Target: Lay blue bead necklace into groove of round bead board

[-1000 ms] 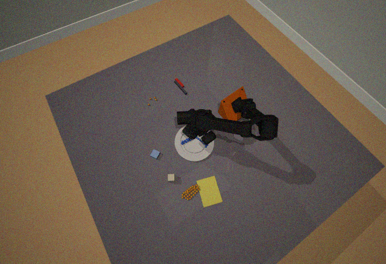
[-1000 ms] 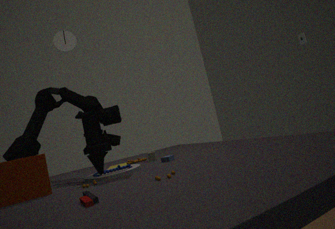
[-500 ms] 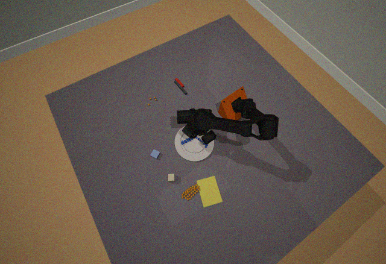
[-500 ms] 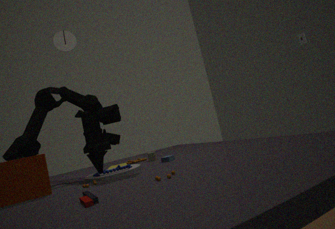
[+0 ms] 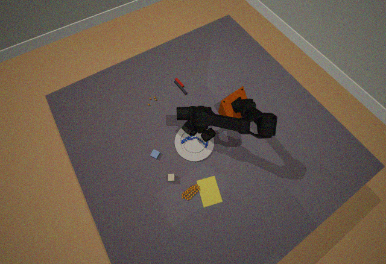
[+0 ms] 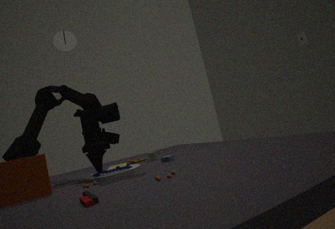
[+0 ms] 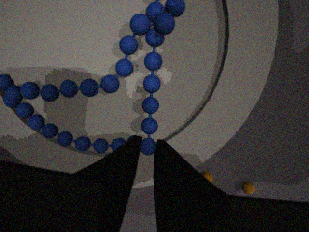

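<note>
Now: the round white bead board 50 mm ahead of my gripper tip, 30 mm to the left of it and 10 mm below it. From my gripper tip the other things lie so: cream cube 250 mm ahead, 110 mm to the left; yellow sheet 260 mm to the left, 150 mm ahead, 20 mm below; light blue cube 240 mm ahead, 30 mm to the right, 10 mm below.
</note>
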